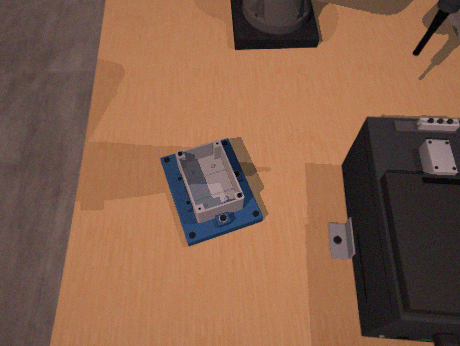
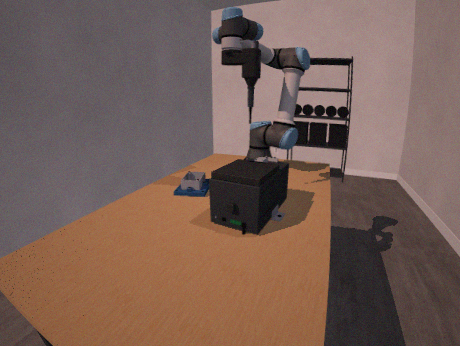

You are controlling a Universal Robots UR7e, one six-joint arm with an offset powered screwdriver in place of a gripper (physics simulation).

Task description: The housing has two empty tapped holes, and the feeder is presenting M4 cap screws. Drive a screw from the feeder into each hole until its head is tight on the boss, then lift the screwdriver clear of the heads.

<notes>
In view: a black screw feeder (image 1: 388,151) and a blue fixture plate (image 1: 243,218).
The black screw feeder shows as well in image 2 (image 2: 251,205).
</notes>
